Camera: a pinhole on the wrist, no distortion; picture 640 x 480 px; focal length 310.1 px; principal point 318.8 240.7 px. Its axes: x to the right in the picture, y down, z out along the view. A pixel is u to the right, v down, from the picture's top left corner.
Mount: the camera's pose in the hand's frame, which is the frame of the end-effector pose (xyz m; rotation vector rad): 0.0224 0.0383 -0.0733 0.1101 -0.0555 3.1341
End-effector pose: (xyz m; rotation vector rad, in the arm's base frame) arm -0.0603 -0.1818 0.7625 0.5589 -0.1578 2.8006
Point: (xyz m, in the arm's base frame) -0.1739 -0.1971 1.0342
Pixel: 151.4 233.7
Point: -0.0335 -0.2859 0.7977
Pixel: 486.2 103.3
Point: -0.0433 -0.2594 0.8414
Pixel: 391.4 178.5
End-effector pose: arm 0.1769 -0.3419 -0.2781 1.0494 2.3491 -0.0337
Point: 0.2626 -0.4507 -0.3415
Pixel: 522.3 340.6
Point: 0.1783 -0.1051 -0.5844
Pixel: 31.0 158.1
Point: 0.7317 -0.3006 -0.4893
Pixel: 461.9 15.7
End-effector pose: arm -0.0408 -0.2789 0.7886 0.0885 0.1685 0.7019
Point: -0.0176 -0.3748 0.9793
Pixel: 447.1 347.6
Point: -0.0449 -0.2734 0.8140
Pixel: 421.0 320.3
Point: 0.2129 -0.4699 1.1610
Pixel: 340.8 412.1
